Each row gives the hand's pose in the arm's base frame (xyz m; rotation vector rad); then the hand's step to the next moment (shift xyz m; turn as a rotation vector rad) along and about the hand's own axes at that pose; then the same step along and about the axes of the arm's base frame.
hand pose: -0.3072 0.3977 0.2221 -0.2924 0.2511 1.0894
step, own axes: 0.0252 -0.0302 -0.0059 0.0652 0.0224 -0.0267
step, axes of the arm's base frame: 0.0378 0.0058 -0.0108 0.0072 0.0543 -0.0496
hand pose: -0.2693 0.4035 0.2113 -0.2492 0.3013 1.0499
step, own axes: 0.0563 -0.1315 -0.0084 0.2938 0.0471 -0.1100
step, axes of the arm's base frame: 0.1404 -0.0199 -0.0205 0.0811 0.2227 -0.2109
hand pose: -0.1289 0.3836 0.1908 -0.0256 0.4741 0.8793
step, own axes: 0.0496 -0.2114 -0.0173 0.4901 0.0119 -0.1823
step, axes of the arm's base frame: 0.1778 -0.1034 -0.0718 0.1855 0.3288 -0.3620
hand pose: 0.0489 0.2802 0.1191 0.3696 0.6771 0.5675
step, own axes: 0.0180 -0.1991 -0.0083 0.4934 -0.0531 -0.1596
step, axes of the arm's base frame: 0.0793 -0.1449 -0.1129 0.2269 0.2764 -0.3792
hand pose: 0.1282 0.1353 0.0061 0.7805 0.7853 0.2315
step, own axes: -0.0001 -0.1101 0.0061 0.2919 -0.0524 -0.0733
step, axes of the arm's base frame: -0.0056 -0.0807 -0.0749 0.1474 0.1374 -0.2297
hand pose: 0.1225 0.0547 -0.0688 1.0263 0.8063 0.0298
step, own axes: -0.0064 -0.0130 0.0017 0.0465 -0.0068 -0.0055
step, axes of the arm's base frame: -0.0079 -0.0108 -0.0058 0.0278 0.0181 -0.0338
